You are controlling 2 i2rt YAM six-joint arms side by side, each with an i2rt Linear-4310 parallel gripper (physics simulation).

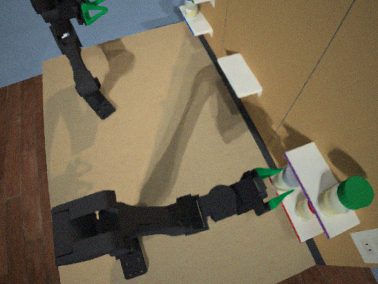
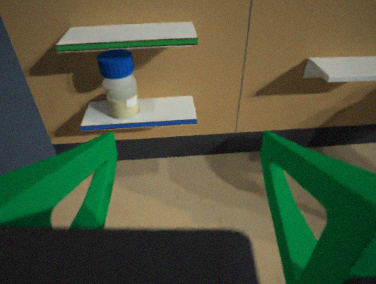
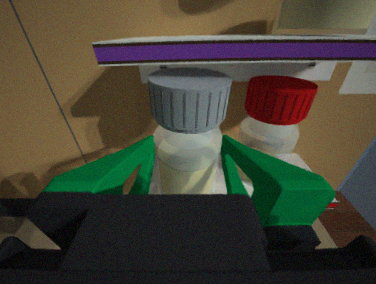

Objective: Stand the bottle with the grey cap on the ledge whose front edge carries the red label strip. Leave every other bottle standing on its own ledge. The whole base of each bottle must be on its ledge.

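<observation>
The grey-capped bottle is upright between the fingers of my right gripper, which is shut on its body. It is over the left part of the red-strip ledge, its cap close to the front edge of the purple-strip ledge above. Its base is hidden, so I cannot tell whether it touches the ledge. A red-capped bottle stands beside it on the same ledge. My left gripper is open and empty, far from these bottles.
The purple-strip ledge bears a green-capped bottle. A blue-capped bottle stands on the blue-strip ledge, under the green-strip ledge. Another white ledge is mid-wall.
</observation>
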